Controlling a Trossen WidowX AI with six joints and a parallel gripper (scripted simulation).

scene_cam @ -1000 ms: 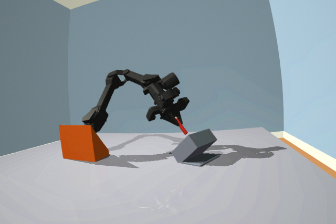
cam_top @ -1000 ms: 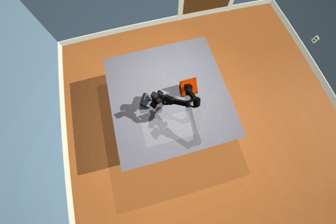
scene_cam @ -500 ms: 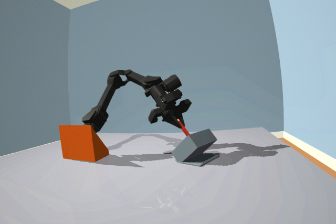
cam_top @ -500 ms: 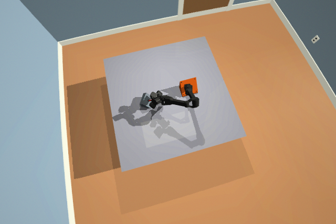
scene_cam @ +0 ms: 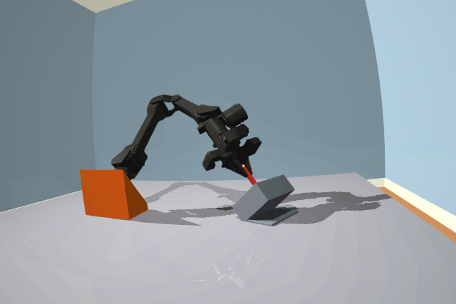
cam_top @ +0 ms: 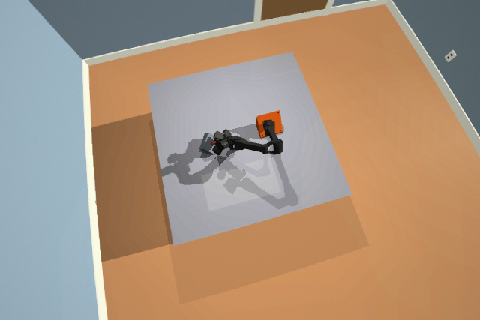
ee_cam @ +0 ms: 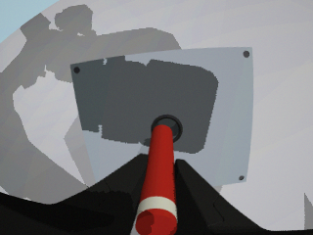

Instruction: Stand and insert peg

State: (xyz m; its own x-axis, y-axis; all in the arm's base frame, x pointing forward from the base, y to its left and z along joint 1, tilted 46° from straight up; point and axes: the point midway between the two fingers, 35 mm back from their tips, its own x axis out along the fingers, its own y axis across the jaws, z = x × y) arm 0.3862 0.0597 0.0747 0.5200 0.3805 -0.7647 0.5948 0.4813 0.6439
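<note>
My gripper tip is 1 cm past the red peg, 1 cm to the right of it and 1 cm below it. Round my gripper tip: grey sloped panel 4 cm ahead, 2 cm to the right, 6 cm below.
</note>
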